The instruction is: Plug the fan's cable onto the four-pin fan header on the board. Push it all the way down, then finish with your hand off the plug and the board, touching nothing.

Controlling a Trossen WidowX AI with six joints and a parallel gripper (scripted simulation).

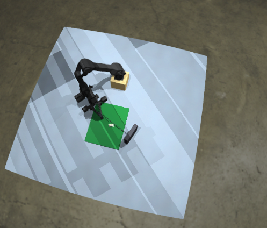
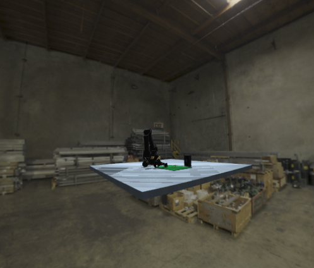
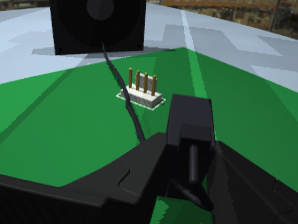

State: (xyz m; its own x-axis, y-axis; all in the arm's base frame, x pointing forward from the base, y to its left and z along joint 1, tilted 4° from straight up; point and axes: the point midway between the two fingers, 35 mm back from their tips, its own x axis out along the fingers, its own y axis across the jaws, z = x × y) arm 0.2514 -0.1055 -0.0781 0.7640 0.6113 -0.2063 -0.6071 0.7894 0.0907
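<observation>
Now: gripper tip 5 cm to the right of the green board, 5 cm short of it and 5 cm above it. Round my gripper tip: black plug (1 cm below, 1 cm ahead); then fan (21 cm to the left, 11 cm ahead, 2 cm above).
</observation>
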